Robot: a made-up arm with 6 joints.
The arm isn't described. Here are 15 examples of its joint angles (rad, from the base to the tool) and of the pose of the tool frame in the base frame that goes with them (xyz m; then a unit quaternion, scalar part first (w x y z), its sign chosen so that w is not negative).
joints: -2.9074 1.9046 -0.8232 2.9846 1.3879 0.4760
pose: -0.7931 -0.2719 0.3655 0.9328 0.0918 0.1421 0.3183
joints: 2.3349 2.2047 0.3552 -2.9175 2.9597 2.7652
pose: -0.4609 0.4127 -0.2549 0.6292 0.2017 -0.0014 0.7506
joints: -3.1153 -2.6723 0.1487 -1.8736 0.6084 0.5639
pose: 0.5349 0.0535 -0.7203 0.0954 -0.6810 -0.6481 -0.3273
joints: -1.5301 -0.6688 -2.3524 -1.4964 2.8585 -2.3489
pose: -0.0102 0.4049 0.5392 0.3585 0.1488 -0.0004 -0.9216
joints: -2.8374 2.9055 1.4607 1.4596 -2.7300 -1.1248
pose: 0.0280 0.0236 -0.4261 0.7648 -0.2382 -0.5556 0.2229
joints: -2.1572 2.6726 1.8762 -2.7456 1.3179 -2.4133
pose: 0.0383 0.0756 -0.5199 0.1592 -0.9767 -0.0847 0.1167
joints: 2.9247 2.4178 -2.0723 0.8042 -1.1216 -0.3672
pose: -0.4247 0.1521 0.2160 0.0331 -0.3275 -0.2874 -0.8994
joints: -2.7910 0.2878 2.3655 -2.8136 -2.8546 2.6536
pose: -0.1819 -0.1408 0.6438 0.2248 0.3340 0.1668 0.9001
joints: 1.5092 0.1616 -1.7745 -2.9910 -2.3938 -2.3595
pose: -0.0794 -0.1238 0.9505 0.4091 -0.1988 0.3304 0.8270
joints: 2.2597 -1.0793 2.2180 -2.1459 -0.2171 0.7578
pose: -0.0257 -0.1027 0.7271 0.7095 -0.5477 -0.2208 0.3845
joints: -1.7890 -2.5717 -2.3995 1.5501 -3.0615 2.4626
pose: 0.0739 0.1466 -0.2289 0.5659 -0.7669 -0.1965 -0.2302
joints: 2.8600 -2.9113 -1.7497 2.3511 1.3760 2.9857
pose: -0.2856 -0.0982 -0.2564 0.2257 -0.1372 -0.3762 0.8881
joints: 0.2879 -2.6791 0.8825 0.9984 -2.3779 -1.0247
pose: -0.4445 -0.1792 -0.4197 0.2393 -0.5745 0.5211 -0.5840
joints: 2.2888 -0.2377 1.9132 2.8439 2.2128 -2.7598
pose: -0.1458 0.0235 0.9404 0.1699 0.1341 -0.2645 0.9398
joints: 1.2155 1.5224 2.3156 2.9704 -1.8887 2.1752
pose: 0.0794 0.2897 0.1474 0.9446 0.2754 -0.0636 0.1666
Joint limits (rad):
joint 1: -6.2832..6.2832
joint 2: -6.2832..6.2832
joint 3: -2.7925..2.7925
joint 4: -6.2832..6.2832
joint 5: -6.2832..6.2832
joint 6: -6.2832..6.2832
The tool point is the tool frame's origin. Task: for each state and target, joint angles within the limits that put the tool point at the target. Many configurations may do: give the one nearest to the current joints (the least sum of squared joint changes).
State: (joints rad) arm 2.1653 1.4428 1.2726 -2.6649 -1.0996 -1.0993
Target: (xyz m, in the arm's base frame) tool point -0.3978 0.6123 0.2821
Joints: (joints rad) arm 1.9775 0.8746 1.3020 -2.7002 -1.2285 -1.0993
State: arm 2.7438 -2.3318 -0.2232 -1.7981 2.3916 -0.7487
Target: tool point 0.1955 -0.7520 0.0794
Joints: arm 1.8208 -1.7092 -0.2136 -1.7973 2.7903 -0.7487
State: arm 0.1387 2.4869 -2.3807 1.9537 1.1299 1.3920
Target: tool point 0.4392 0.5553 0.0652
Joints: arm 0.6111 2.4813 -1.6624 1.6901 1.0621 1.3920
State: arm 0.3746 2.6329 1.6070 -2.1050 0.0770 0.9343
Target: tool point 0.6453 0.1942 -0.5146
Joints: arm 0.2510 1.9942 0.9544 -2.1369 0.1823 0.9343
